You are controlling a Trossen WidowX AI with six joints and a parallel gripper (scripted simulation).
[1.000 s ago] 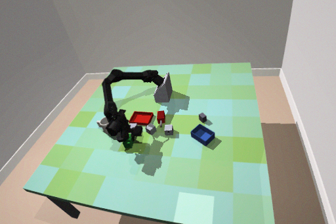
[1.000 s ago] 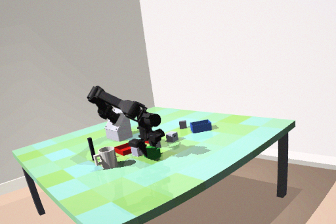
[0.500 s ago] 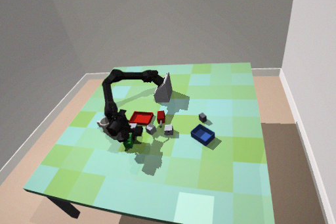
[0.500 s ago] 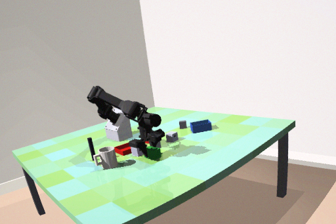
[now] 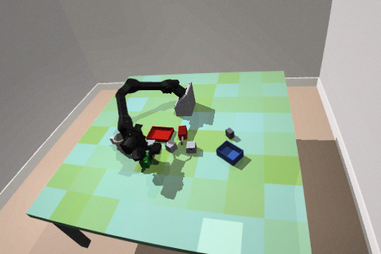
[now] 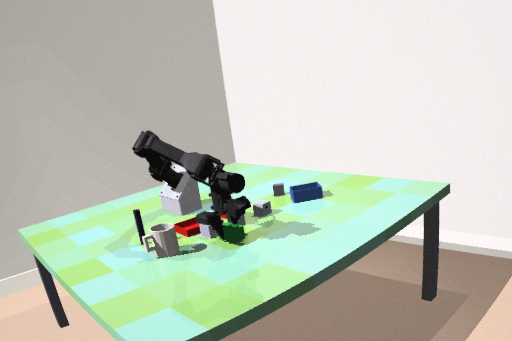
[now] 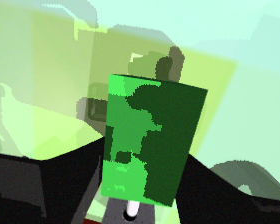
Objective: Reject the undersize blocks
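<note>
My gripper tip is 10 mm past the green GO gauge and 20 mm below it. Round my gripper tip: steel block 100 mm behind, 220 mm to the left, 10 mm above; mug 70 mm behind, 200 mm to the right, 20 mm above; red reject tray 190 mm behind.
</note>
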